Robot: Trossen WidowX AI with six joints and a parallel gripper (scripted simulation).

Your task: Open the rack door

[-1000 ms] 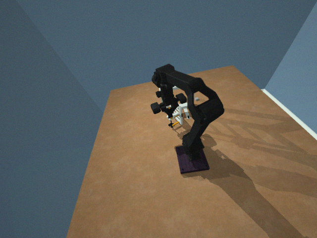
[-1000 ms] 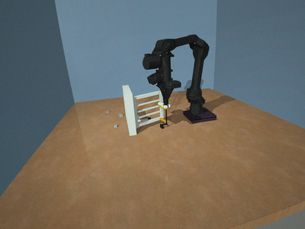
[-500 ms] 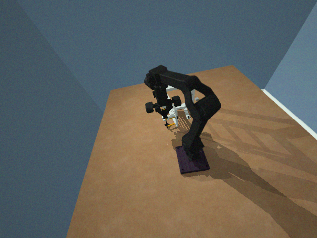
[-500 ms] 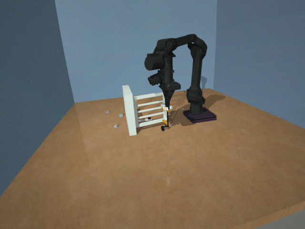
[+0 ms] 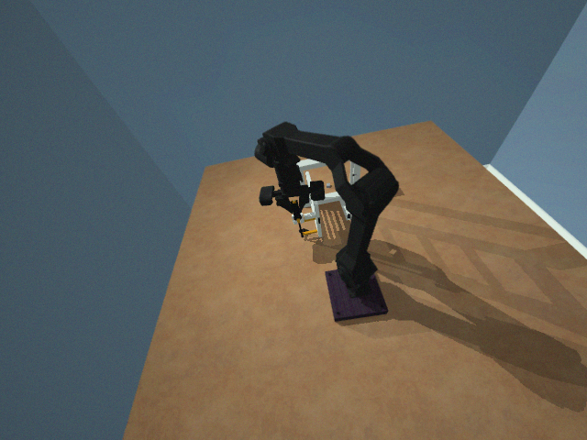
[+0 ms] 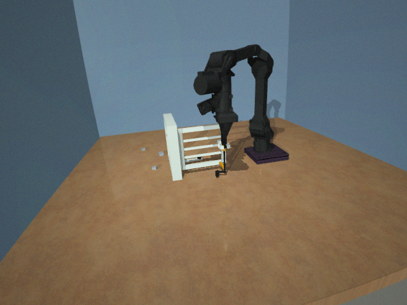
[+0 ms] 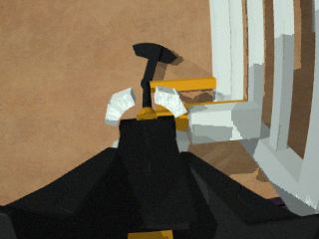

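Right now my gripper tip is 10 mm short of the rack door handle and 30 mm above it.
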